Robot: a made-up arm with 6 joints. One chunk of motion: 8 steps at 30 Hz.
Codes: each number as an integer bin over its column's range. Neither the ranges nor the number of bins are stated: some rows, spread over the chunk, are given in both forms.
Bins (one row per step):
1: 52 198 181 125 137 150
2: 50 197 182 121 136 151
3: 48 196 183 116 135 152
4: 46 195 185 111 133 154
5: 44 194 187 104 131 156
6: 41 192 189 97 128 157
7: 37 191 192 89 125 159
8: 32 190 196 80 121 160
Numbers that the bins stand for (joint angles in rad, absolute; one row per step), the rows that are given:
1: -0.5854 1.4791 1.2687 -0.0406 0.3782 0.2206
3: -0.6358 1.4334 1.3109 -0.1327 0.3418 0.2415
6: -0.7239 1.3421 1.4375 -0.3272 0.2141 0.2939
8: -0.8372 1.2965 1.5852 -0.5012 0.0865 0.3253
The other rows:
2: -0.6106 1.4562 1.2898 -0.0815 0.3600 0.2311
4: -0.6609 1.4106 1.3531 -0.1839 0.3053 0.2625
5: -0.6861 1.3878 1.3953 -0.2555 0.2688 0.2834
7: -0.7742 1.3193 1.5008 -0.4091 0.1594 0.3148

